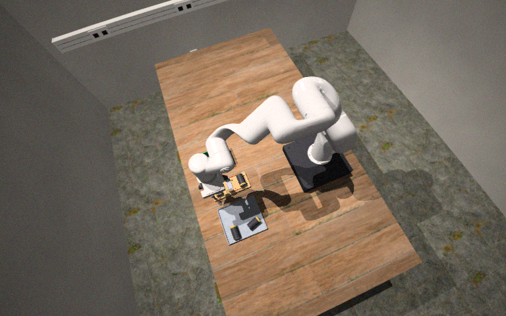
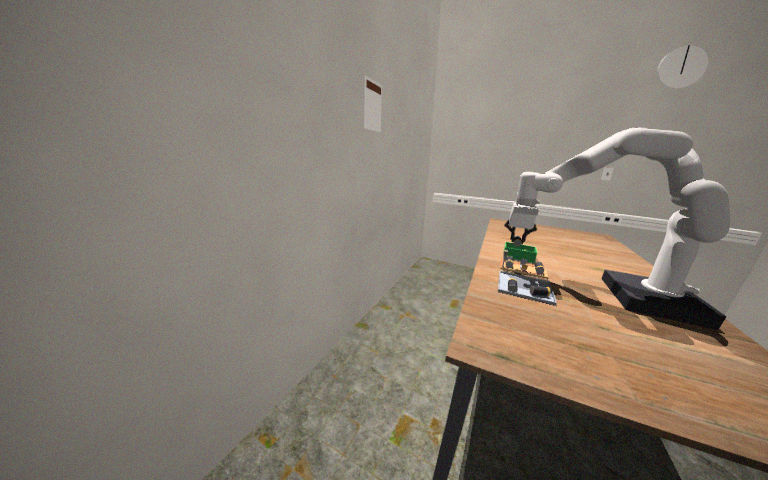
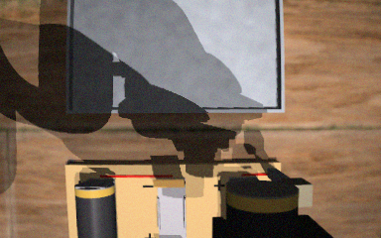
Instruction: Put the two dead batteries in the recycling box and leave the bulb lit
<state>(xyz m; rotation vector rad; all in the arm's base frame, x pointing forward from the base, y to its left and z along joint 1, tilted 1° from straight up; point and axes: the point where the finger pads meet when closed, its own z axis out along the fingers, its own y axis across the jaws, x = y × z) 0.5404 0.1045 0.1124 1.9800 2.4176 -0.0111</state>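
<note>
Right now my hand is 19 cm to the left of the green recycling box and 14 cm above it. Also, from my hand: grey tray (8 cm behind, 14 cm to the left, 15 cm below).
</note>
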